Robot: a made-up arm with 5 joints.
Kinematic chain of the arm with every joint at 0, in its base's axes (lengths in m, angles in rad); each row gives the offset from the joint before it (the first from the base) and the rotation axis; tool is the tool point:
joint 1: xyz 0 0 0.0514 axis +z
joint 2: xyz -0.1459 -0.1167 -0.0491 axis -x
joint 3: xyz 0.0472 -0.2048 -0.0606 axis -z
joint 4: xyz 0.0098 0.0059 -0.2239 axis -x
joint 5: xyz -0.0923 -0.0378 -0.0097 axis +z
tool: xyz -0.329 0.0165 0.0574
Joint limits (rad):
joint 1: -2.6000..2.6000
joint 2: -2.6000..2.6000
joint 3: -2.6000..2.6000
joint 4: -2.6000..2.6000
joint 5: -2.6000..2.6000
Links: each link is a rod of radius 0.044 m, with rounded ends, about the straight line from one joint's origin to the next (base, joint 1, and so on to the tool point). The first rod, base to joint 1, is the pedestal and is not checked.
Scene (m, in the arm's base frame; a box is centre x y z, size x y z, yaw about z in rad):
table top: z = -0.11
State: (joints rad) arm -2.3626 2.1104 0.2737 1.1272 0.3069
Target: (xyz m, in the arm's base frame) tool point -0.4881 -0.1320 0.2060
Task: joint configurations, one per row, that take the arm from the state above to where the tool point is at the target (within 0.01 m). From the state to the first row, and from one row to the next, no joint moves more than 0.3 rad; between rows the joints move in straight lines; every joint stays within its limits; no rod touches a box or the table.
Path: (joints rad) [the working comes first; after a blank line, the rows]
Joints at the target: -1.0683 2.4738 1.1873 1.0628 -0.5548
Straight joint move there: clear.

1: -2.1037 2.1831 0.4564 1.1143 0.1346
2: -1.8449 2.2557 0.6391 1.1014 -0.0378
3: -1.5860 2.3284 0.8218 1.0885 -0.2101
4: -1.3272 2.4011 1.0046 1.0757 -0.3825
5: -1.0683 2.4738 1.1873 1.0628 -0.5548

